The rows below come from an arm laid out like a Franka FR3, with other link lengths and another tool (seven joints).
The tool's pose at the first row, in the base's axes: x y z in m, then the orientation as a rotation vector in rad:
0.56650 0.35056 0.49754 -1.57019 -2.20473 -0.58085
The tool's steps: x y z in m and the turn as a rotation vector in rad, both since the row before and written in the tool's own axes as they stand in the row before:
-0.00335 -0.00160 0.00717 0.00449 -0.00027 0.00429
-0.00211 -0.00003 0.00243 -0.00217 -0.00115 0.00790
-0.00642 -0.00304 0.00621 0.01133 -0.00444 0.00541
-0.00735 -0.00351 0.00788 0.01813 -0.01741 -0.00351
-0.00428 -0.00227 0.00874 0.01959 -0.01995 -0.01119
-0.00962 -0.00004 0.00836 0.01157 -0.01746 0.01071
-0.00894 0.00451 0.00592 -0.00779 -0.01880 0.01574
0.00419 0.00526 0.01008 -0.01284 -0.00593 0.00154
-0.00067 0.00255 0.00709 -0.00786 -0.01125 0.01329
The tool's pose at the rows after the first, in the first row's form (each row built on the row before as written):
0.56559 0.35122 0.48955 -1.57246 -2.20083 -0.57407
0.56605 0.35081 0.48639 -1.58226 -2.19458 -0.57355
0.56468 0.34808 0.47746 -1.58473 -2.19229 -0.55557
0.56293 0.34527 0.46662 -1.58253 -2.20699 -0.52337
0.56131 0.34550 0.45676 -1.57295 -2.23005 -0.48975
0.56345 0.34162 0.44481 -1.58845 -2.23217 -0.46101
0.56982 0.33835 0.43564 -1.61959 -2.23266 -0.45278
0.57272 0.34796 0.42886 -1.63102 -2.23712 -0.46342
0.57481 0.35130 0.42240 -1.65539 -2.23392 -0.46129

